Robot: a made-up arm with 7 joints. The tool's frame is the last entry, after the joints. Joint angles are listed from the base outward.
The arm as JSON. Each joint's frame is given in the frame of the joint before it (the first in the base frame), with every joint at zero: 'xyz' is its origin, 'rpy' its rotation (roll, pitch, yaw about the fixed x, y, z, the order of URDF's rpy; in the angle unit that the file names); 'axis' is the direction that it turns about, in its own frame. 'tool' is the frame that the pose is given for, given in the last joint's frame.
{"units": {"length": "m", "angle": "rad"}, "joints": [
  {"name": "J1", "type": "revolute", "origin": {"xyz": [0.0, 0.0, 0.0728], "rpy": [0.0, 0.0, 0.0]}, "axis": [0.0, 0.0, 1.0]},
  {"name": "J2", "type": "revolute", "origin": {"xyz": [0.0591, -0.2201, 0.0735], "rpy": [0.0, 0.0, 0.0]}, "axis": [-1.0, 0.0, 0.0]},
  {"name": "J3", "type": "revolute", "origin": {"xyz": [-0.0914, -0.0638, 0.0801], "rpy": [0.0, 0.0, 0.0]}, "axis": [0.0, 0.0, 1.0]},
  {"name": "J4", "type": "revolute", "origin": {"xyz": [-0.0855, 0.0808, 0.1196], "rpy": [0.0, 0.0, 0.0]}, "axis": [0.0, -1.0, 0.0]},
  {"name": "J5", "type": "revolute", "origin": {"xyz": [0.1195, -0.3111, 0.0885], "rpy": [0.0, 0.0, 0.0]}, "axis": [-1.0, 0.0, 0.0]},
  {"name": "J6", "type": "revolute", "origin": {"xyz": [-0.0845, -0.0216, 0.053], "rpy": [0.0, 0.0, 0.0]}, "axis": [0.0, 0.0, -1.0]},
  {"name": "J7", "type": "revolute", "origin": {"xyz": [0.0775, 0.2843, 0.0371], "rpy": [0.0, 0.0, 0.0]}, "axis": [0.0, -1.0, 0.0]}
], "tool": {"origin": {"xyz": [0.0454, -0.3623, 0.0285], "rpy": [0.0, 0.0, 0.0]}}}
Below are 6 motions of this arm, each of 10 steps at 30 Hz.
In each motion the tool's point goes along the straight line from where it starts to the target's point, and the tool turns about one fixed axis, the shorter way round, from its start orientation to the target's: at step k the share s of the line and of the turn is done. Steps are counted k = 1, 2, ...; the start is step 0. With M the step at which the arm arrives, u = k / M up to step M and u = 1 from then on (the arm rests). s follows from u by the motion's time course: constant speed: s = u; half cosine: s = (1 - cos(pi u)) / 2; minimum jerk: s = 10 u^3 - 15 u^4 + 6 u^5.
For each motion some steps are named. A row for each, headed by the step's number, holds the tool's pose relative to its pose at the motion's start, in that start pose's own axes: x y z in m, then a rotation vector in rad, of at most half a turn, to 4 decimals.
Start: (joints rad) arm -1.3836 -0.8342 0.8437 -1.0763 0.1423 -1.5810 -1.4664
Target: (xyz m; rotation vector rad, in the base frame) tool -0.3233 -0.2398 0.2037 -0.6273 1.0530 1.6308
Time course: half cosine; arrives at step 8
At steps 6, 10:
6: -0.0459 -0.0401 -0.0136 -0.1488 0.0475 0.0854
10: -0.0537 -0.0470 -0.0159 -0.1743 0.0557 0.1001

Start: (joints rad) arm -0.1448 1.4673 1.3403 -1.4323 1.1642 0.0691 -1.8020
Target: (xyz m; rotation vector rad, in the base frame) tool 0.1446 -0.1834 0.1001 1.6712 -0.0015 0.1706
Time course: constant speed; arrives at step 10
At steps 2, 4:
2: -0.0158 0.0022 0.0071 -0.0098 0.0033 -0.1161
4: -0.0316 0.0043 0.0143 -0.0196 0.0067 -0.2322

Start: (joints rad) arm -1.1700 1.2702 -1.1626 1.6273 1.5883 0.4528 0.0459
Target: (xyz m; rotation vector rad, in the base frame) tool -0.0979 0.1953 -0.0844 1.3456 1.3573 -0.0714
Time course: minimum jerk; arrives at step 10
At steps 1, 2, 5, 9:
1: -0.0009 -0.0012 0.0007 -0.0013 0.0018 -0.0062
2: -0.0063 -0.0082 0.0045 -0.0085 0.0119 -0.0421
5: -0.0548 -0.0712 0.0387 -0.0730 0.1030 -0.3633
9: -0.1087 -0.1412 0.0768 -0.1448 0.2042 -0.7204

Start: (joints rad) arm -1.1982 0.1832 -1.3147 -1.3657 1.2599 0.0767 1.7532
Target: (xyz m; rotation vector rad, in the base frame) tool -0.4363 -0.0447 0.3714 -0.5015 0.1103 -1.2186
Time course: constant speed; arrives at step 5
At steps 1, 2, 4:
1: 0.0025 0.0004 0.0011 0.0020 0.0132 -0.0043
2: 0.0050 0.0009 0.0022 0.0041 0.0264 -0.0086
4: 0.0099 0.0017 0.0044 0.0082 0.0529 -0.0172

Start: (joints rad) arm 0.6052 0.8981 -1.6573 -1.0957 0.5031 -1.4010 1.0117
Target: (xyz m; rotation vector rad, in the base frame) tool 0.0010 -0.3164 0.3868 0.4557 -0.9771 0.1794
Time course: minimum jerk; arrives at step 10
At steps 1, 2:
1: -0.0001 -0.0005 -0.0001 0.0008 -0.0043 -0.0013
2: -0.0005 -0.0035 -0.0009 0.0053 -0.0293 -0.0087

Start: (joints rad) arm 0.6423 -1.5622 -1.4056 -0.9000 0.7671 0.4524 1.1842
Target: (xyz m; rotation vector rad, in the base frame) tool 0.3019 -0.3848 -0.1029 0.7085 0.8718 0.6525
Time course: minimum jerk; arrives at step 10
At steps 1, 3, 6, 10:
1: 0.0011 0.0016 0.0007 0.0012 0.0012 0.0054
3: 0.0208 0.0302 0.0130 0.0223 0.0227 0.1026
6: 0.0872 0.1263 0.0543 0.0935 0.0951 0.4293
10: 0.1277 0.1850 0.0795 0.1369 0.1394 0.6289

